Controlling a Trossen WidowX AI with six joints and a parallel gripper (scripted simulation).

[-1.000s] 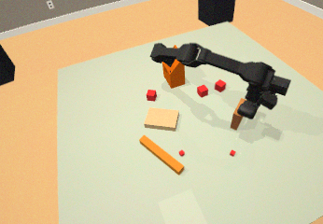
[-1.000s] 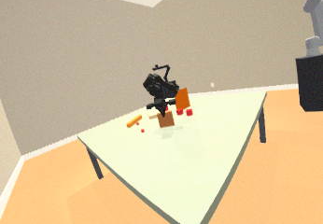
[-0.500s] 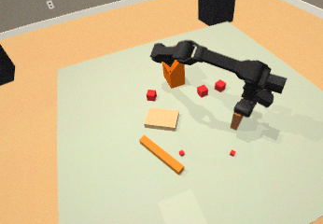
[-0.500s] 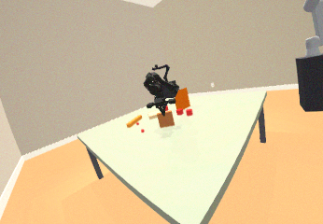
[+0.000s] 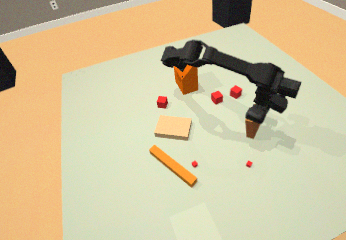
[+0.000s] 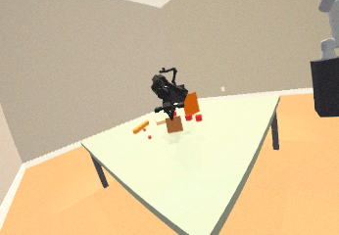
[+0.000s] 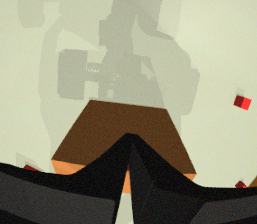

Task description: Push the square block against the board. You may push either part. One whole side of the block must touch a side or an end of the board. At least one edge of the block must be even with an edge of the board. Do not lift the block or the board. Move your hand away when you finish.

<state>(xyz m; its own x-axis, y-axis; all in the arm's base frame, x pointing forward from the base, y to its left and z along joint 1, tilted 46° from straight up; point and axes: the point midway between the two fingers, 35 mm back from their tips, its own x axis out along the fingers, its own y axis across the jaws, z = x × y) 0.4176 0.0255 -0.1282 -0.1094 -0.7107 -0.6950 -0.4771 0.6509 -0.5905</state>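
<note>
My gripper tip is 3 cm above the brown square block, 2 cm past it and 1 cm to the left of it. Also, from my gripper tip: long orange board 38 cm to the right, 7 cm below, 3 cm behind; pale tan flat block 29 cm to the right, 19 cm behind, 7 cm below.
</note>
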